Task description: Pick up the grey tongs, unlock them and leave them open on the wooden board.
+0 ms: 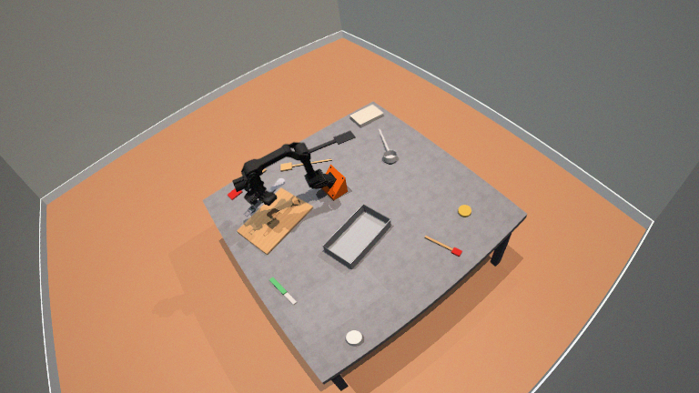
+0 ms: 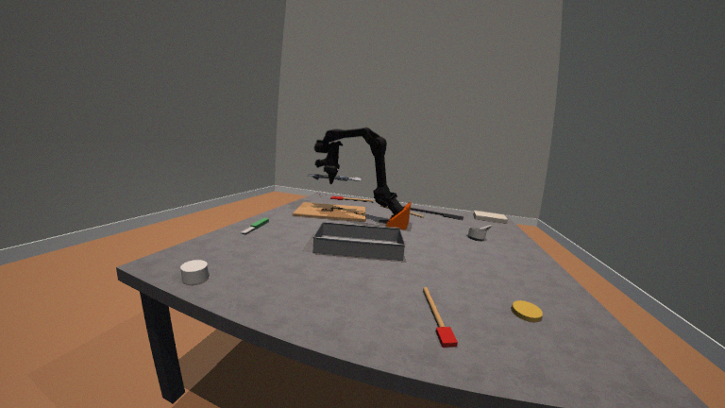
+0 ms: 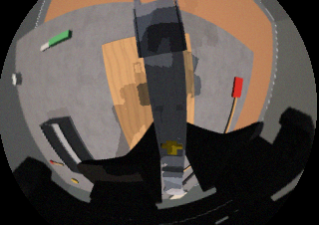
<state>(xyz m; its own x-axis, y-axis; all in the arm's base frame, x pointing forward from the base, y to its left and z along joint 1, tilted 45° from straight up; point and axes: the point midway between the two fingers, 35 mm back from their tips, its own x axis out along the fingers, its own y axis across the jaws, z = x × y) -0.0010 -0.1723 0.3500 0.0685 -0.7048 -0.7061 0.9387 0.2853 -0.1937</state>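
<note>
The wooden board lies 150 mm below my gripper tip and 10 mm to the left of it. From my gripper tip the other things lie so: red-headed spatula 340 mm behind, 150 mm below, 40 mm to the right; then green-handled tool 410 mm ahead, 150 mm below, 140 mm to the right; then grey roasting tin 350 mm ahead, 300 mm to the left, 130 mm below.
</note>
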